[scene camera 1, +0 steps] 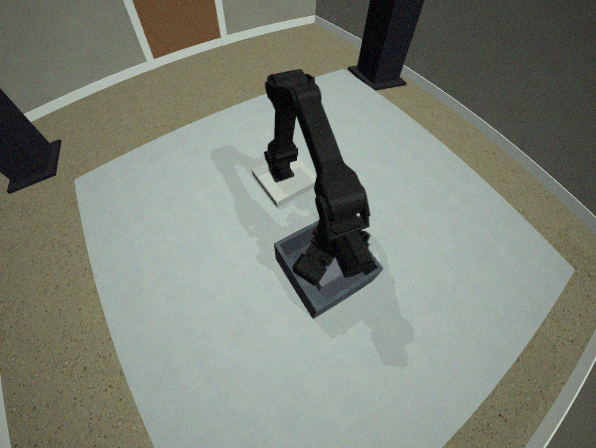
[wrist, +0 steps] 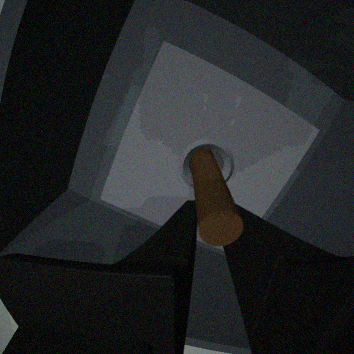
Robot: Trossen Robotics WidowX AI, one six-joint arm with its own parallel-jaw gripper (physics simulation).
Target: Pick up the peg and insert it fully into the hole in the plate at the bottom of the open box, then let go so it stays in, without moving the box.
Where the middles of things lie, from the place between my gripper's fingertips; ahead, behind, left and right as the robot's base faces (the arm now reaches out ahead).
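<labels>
Offsets counted from my hand. Dark grey box [scene camera 1: 287, 250]: 30 mm below, 10 mm ahead, 10 mm to the left. Light grey plate [wrist: 186, 103]: 40 mm below, 10 mm ahead, 10 mm to the left. Brown peg [wrist: 219, 223]: 10 mm below, 10 mm ahead, 10 mm to the left.
</labels>
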